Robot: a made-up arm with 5 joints.
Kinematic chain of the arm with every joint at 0, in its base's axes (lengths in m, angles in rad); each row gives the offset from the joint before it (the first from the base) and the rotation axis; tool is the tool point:
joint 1: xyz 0 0 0.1 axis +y
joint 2: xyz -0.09 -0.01 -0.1 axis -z
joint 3: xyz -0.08 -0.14 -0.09 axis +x
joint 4: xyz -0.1 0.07 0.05 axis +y
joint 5: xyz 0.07 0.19 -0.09 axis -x
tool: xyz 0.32 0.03 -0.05
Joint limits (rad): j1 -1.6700..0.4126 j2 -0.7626..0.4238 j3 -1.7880..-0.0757 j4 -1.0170..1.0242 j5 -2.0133..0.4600
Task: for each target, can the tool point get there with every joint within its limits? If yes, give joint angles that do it. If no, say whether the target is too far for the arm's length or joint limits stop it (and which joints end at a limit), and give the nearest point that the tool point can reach.
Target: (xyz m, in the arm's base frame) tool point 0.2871 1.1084 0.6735
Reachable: no: too far | nearest point 0.2326 0.2819 0.1985 | short by 0.955 m
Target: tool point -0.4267 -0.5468 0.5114
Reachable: no: joint limits stop it (at a limit: joint 1, joint 2, joint 3, joint 4, joint 5) | nearest point -0.5246 -0.4675 -0.0752 | short by 0.600 m
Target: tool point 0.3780 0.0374 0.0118
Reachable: yes | joints -0.9251 0.2547 -0.5292 -0.1692 -0.1574
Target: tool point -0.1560 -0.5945 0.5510
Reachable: no: joint limits stop it (at a limit: joint 1, joint 2, joint 3, joint 5) | nearest point 0.3476 -0.4635 0.3601 | short by 0.554 m
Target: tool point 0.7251 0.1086 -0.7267
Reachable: no: too far | nearest point 0.4449 -0.0265 -0.4072 | short by 0.446 m
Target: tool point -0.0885 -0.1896 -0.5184
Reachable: yes | joints 0.0488 -0.0745 -0.8729 0.7496 -0.3233
